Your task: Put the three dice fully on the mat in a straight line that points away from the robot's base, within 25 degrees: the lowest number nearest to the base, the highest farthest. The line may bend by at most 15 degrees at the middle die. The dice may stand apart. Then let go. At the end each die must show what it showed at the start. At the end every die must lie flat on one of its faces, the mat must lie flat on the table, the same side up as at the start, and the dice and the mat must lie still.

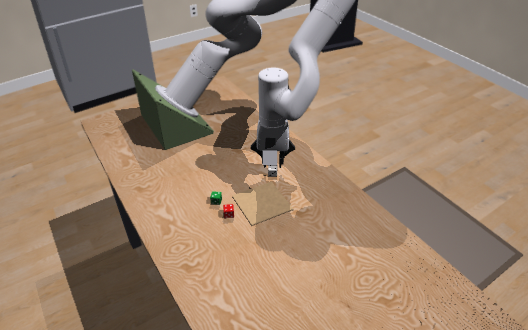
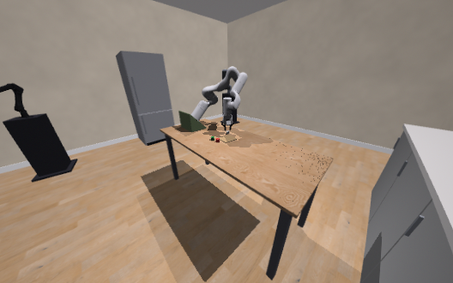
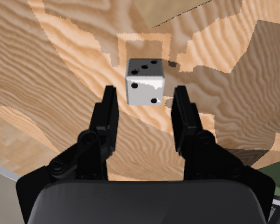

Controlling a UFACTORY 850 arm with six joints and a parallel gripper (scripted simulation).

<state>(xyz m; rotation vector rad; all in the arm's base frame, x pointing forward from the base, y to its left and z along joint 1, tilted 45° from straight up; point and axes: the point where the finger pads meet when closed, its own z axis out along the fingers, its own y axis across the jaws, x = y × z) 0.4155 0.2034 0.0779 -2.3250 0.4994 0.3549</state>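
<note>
The white die lies 4 cm below my hand. Also, from my hand: green die (4 cm ahead, 21 cm to the right, 4 cm below); tan mat (11 cm ahead, 9 cm to the right, 5 cm below); red die (11 cm ahead, 20 cm to the right, 4 cm below).
</note>
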